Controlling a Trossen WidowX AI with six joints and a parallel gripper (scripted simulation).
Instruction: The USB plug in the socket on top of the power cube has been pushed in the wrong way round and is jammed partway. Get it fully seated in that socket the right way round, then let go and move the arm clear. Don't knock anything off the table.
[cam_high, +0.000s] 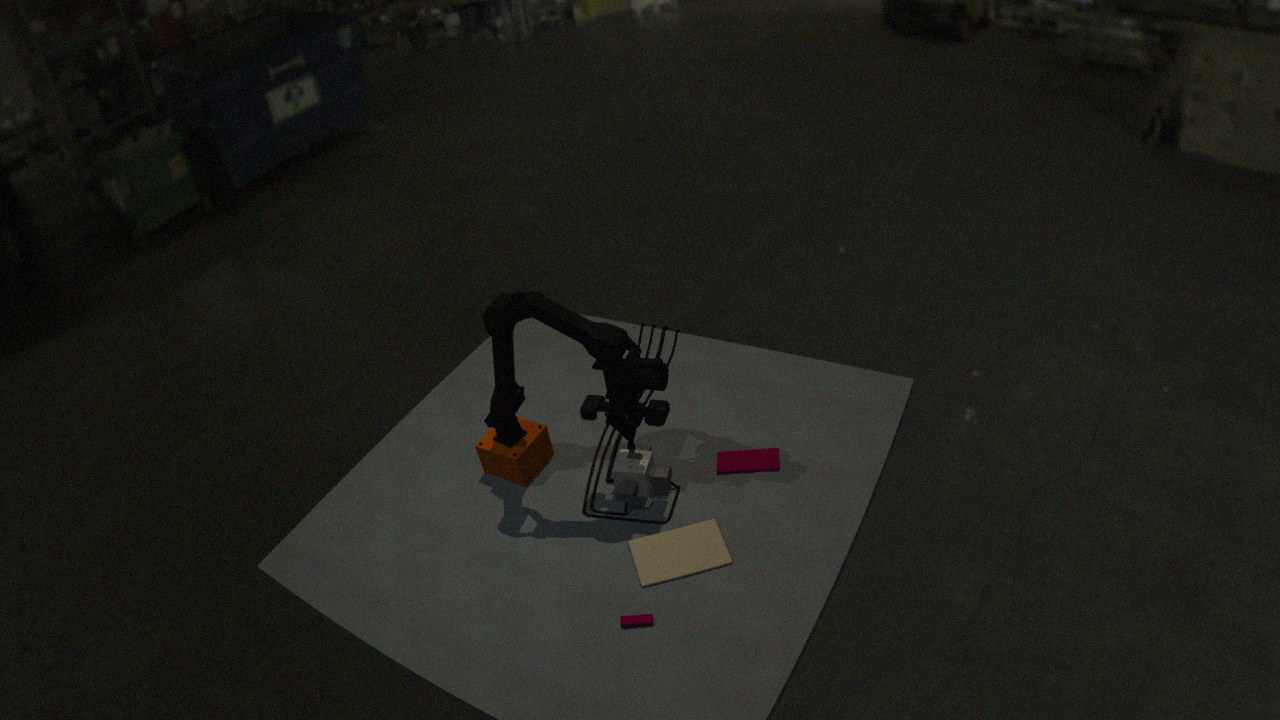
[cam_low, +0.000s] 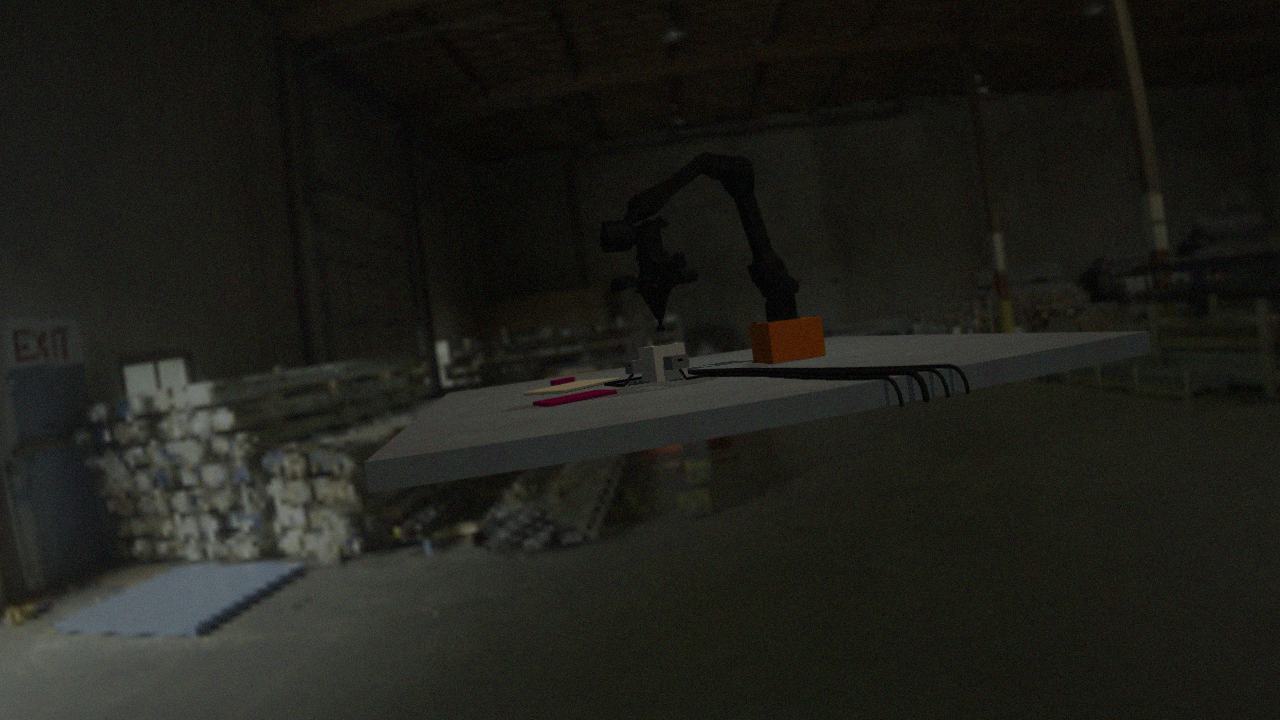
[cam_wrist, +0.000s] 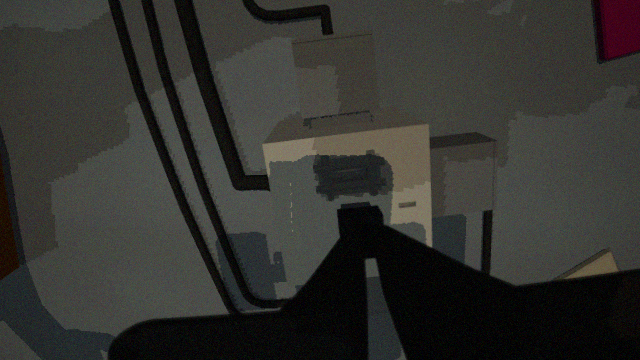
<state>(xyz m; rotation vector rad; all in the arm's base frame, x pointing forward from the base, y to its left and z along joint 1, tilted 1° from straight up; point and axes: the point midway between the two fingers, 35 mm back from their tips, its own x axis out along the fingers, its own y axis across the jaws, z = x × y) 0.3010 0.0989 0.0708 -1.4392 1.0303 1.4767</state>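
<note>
The USB socket is 6 cm below my gripper tip. From my gripper tip the other things lie so: beige card: 21 cm ahead, 14 cm to the right, 13 cm below; then magenta block: 20 cm ahead, 17 cm to the left, 13 cm below; then dark USB plug: 2 cm below.
</note>
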